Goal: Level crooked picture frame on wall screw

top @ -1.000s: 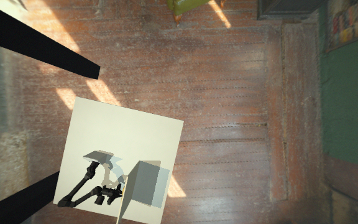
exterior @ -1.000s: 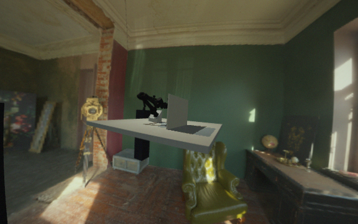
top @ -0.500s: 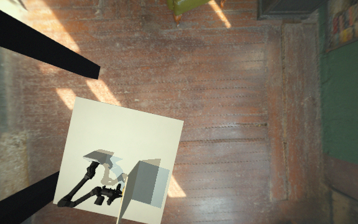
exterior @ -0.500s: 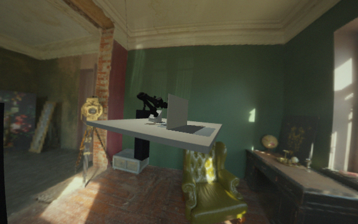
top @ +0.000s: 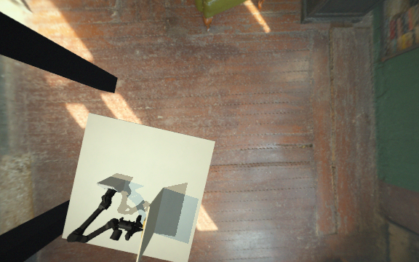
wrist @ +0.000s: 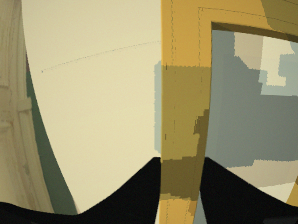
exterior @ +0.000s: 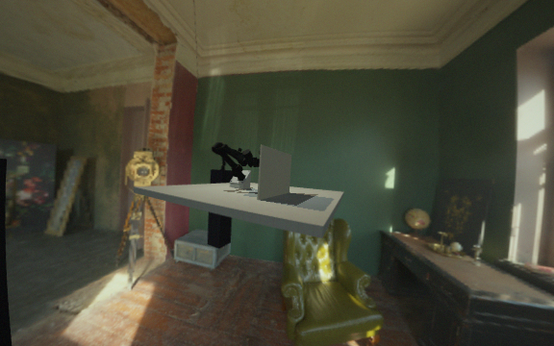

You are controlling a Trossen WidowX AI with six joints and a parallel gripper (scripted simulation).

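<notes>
The yellow picture frame lies 5 cm below my gripper tip, 1 cm to the left of it and 1 cm ahead of it. Also, from my gripper tip: cream wall panel (7 cm below, 2 cm to the left, 2 cm ahead).
</notes>
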